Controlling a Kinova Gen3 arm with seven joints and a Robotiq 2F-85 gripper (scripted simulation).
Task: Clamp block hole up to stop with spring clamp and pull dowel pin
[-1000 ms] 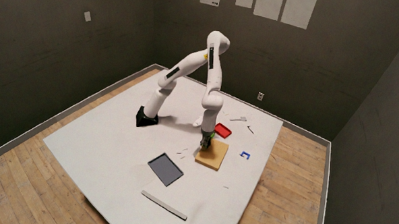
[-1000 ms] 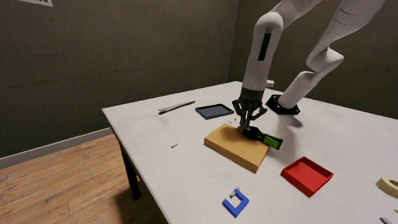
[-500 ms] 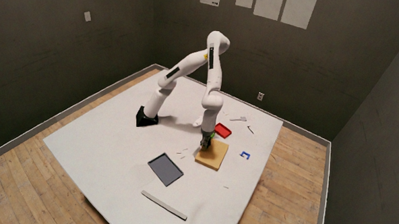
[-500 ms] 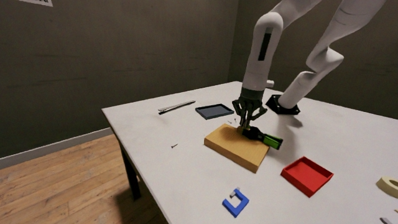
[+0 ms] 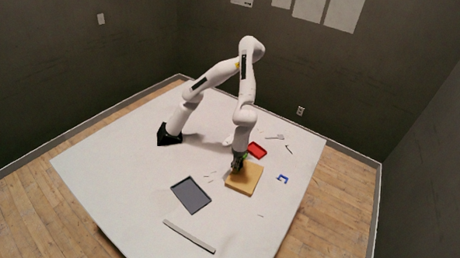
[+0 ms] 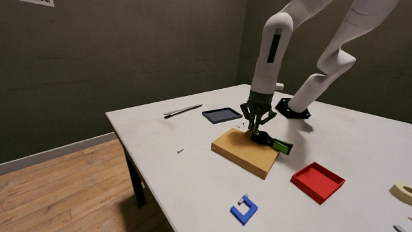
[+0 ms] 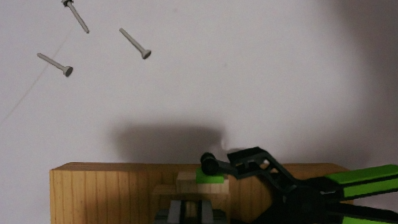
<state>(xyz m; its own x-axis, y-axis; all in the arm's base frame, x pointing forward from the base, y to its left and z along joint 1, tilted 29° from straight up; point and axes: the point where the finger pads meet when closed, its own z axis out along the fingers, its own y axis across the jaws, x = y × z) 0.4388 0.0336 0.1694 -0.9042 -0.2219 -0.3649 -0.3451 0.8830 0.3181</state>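
My gripper is now 20 mm above the dowel pin. Also, from my hand: grey tray (260 mm to the right, 70 mm below, 50 mm behind); then red tray (220 mm to the left, 70 mm below, 40 mm behind); then small wooden block (40 mm below).
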